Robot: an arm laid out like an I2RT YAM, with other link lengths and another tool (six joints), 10 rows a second.
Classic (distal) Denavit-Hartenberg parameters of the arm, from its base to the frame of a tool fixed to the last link. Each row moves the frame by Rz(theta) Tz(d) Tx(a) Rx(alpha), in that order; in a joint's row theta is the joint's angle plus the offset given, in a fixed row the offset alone. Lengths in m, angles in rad.
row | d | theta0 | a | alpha
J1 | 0.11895 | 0 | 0.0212 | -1.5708
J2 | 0 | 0 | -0.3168 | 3.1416
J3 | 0 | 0.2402 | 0.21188 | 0
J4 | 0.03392 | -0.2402 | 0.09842 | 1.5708
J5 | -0.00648 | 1.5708 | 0 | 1.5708
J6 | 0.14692 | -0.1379 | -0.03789 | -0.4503
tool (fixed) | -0.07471 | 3.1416 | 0 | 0
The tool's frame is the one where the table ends.
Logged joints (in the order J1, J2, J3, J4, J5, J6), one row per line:
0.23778 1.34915 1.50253 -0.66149 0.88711 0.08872
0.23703 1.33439 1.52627 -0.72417 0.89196 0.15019
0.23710 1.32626 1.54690 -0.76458 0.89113 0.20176
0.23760 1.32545 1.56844 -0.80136 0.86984 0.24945
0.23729 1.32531 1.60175 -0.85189 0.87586 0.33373
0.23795 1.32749 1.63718 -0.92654 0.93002 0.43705
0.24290 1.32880 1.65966 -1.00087 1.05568 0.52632
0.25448 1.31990 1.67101 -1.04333 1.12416 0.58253
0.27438 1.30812 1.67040 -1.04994 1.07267 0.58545
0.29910 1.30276 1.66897 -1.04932 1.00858 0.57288
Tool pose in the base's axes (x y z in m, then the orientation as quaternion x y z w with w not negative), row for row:
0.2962 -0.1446 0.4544 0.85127 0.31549 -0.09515 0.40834
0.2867 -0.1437 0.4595 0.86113 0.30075 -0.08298 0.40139
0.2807 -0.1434 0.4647 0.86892 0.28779 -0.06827 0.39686
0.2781 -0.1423 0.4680 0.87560 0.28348 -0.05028 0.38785
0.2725 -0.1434 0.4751 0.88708 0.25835 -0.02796 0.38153
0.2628 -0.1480 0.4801 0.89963 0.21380 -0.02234 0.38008
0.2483 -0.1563 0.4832 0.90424 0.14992 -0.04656 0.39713
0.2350 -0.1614 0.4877 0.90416 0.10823 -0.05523 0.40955
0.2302 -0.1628 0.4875 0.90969 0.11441 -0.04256 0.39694
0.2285 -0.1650 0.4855 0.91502 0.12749 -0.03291 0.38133
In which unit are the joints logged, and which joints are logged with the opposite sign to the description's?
The joints are logged in radians. Opposite sign: J1.
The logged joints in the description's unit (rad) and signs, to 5 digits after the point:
-0.23778 1.34915 1.50253 -0.66149 0.88711 0.08872
-0.23703 1.33439 1.52627 -0.72417 0.89196 0.15019
-0.23710 1.32626 1.54690 -0.76458 0.89113 0.20176
-0.23760 1.32545 1.56844 -0.80136 0.86984 0.24945
-0.23729 1.32531 1.60175 -0.85189 0.87586 0.33373
-0.23795 1.32749 1.63718 -0.92654 0.93002 0.43705
-0.24290 1.32880 1.65966 -1.00087 1.05568 0.52632
-0.25448 1.31990 1.67101 -1.04333 1.12416 0.58253
-0.27438 1.30812 1.67040 -1.04994 1.07267 0.58545
-0.29910 1.30276 1.66897 -1.04932 1.00858 0.57288

